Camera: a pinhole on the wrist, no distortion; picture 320 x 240 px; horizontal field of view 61.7 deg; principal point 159.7 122.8 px. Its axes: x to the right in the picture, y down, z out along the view. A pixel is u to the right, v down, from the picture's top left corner.
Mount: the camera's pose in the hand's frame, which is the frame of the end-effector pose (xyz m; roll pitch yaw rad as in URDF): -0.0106 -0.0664 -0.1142 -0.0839 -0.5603 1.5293
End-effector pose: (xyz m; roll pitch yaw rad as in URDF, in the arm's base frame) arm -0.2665 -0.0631 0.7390 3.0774 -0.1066 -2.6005
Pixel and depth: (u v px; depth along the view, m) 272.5 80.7 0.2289
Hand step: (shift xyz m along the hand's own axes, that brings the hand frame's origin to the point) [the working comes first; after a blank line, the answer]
In the camera's frame: 0.0964 -0.0360 0.2289

0.0043 -0.1082 0.1328
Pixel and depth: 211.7 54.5 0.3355
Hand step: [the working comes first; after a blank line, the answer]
In the camera's frame: 0.0651 -0.0855 0.3355

0.0412 -0.1950 0.2097
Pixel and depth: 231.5 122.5 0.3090
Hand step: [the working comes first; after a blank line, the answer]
In the camera's frame: 0.0828 -0.0003 0.3090

-0.0400 -0.1588 0.1907
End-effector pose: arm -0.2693 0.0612 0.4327 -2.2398 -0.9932 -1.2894
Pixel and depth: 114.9 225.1 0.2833
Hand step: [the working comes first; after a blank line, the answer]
In the camera's frame: -0.0474 0.1082 0.2833

-0.1497 -0.2461 0.0921
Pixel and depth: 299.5 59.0 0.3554
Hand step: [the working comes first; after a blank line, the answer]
In the camera's frame: 0.1855 -0.0846 0.3554

0.0425 -0.1035 0.2904
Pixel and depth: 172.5 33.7 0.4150
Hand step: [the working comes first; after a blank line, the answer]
In the camera's frame: 0.0198 -0.1380 0.4150

0.0834 -0.2796 0.2564
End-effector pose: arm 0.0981 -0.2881 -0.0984 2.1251 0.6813 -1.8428
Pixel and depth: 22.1 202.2 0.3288
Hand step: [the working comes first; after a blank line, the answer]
In the camera's frame: -0.1689 0.0975 0.3288

-0.1481 -0.3738 0.0667
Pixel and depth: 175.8 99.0 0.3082
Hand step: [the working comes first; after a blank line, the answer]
In the camera's frame: 0.0185 -0.0274 0.3082

-0.0153 -0.2151 0.1577
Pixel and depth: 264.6 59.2 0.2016
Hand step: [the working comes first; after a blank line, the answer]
In the camera's frame: 0.0789 -0.0479 0.2016

0.0184 -0.1097 0.1013
